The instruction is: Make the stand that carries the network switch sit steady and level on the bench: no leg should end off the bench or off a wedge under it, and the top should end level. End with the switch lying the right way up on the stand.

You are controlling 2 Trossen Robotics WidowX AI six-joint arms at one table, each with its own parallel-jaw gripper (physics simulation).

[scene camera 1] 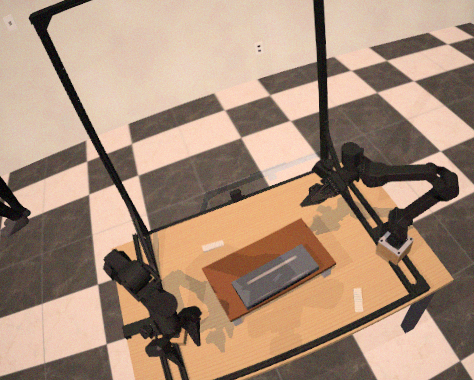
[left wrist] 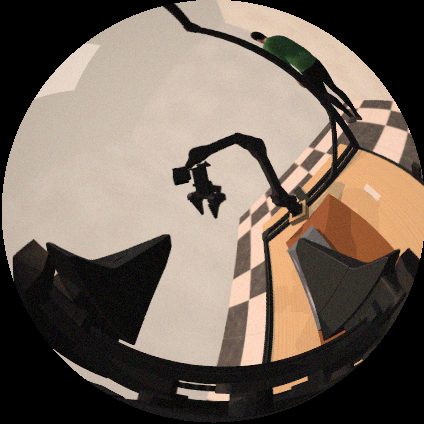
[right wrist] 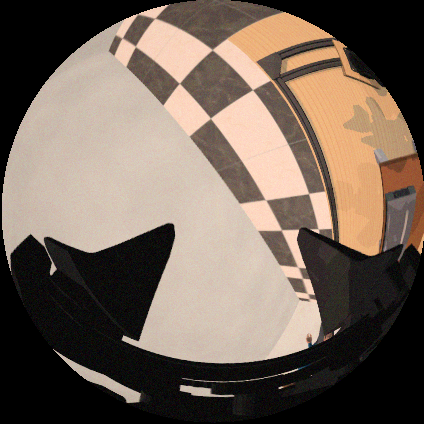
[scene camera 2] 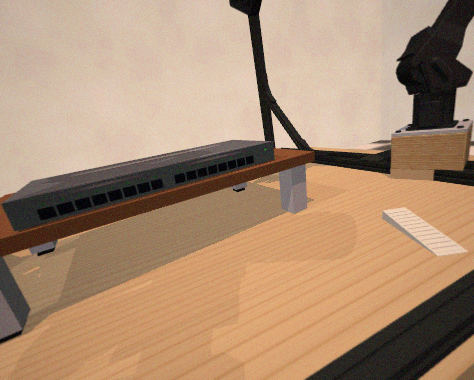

My left gripper is open, with nothing in its grasp. My right gripper is open and holds nothing. A dark grey network switch rests on a stand.
My left gripper shows as well in the left wrist view. My right gripper also shows in the left wrist view and in the right wrist view.
